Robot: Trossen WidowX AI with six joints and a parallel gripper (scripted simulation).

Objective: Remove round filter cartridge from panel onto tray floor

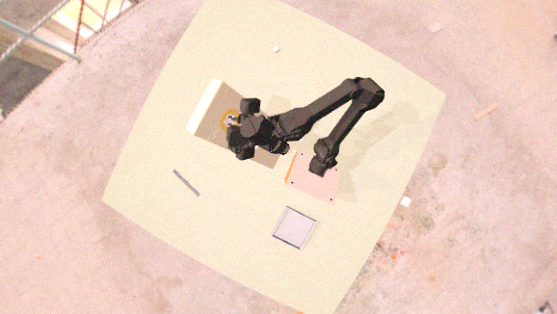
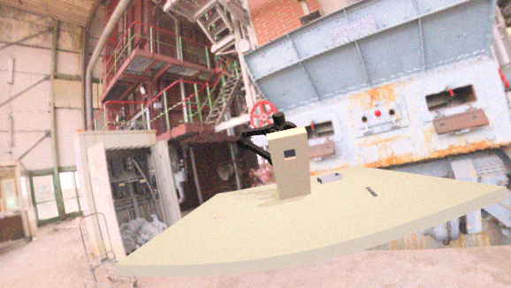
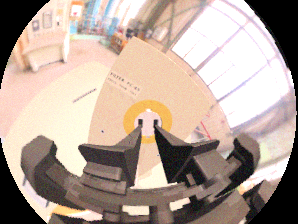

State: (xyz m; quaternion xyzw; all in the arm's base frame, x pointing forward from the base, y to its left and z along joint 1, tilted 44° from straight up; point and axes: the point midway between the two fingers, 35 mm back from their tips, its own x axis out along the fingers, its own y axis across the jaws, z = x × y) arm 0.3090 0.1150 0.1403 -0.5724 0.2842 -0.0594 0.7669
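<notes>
Now: the round filter cartridge 2 cm ahead of my gripper tip and 1 cm below it. Round my gripper tip: tray (38 cm behind, 30 cm to the left, 27 cm below).
</notes>
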